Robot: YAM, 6 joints.
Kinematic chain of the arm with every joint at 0, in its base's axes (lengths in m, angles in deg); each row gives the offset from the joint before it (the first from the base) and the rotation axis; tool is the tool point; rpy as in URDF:
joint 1: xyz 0 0 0.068 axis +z
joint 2: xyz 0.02 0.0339 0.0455 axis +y
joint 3: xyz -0.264 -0.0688 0 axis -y
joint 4: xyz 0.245 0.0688 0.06 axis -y
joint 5: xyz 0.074 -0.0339 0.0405 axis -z
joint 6: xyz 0.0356 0 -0.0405 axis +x
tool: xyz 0 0 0 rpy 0 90 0
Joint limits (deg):
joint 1: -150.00..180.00
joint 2: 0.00..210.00
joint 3: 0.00..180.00
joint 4: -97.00..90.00
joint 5: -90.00..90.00
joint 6: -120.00..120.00
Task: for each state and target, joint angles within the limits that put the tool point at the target. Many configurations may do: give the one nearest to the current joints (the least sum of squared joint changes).
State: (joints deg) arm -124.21 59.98 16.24 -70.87 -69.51 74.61
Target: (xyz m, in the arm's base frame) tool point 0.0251 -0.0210 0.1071
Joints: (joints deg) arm -122.35 61.38 2.26 -79.45 -65.68 74.61
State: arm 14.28 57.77 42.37 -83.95 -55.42 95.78
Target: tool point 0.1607 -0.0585 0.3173
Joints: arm -29.34 62.73 63.21 -75.29 -51.23 95.78
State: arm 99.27 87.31 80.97 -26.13 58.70 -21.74
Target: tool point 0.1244 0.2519 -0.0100
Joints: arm 69.75 132.22 53.52 -26.67 56.04 -21.74
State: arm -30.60 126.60 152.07 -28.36 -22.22 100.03
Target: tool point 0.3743 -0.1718 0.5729
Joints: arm -26.46 121.20 160.11 -20.97 -21.39 100.03
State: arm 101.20 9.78 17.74 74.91 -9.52 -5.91
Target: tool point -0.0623 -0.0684 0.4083
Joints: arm 56.90 4.20 33.96 77.16 -24.64 -5.91
